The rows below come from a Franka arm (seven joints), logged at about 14 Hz.
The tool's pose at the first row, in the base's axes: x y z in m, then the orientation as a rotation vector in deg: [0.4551 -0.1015 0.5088 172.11 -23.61 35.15]
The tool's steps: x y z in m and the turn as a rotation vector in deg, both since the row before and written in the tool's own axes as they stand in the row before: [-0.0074 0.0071 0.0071 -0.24 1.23 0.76]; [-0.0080 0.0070 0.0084 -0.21 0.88 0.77]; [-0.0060 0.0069 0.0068 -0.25 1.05 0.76]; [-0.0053 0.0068 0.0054 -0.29 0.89 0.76]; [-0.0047 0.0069 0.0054 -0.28 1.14 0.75]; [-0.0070 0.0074 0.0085 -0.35 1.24 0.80]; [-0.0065 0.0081 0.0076 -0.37 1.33 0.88]
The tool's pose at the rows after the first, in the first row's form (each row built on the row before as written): [0.4493 -0.1072 0.4993 171.32 -24.74 36.92]; [0.4437 -0.1128 0.4883 170.70 -25.90 38.19]; [0.4393 -0.1186 0.4795 169.94 -27.04 39.68]; [0.4350 -0.1243 0.4722 169.21 -28.19 40.91]; [0.4312 -0.1302 0.4652 168.34 -29.30 42.49]; [0.4267 -0.1363 0.4543 167.33 -30.48 44.18]; [0.4221 -0.1431 0.4444 166.22 -31.77 45.98]
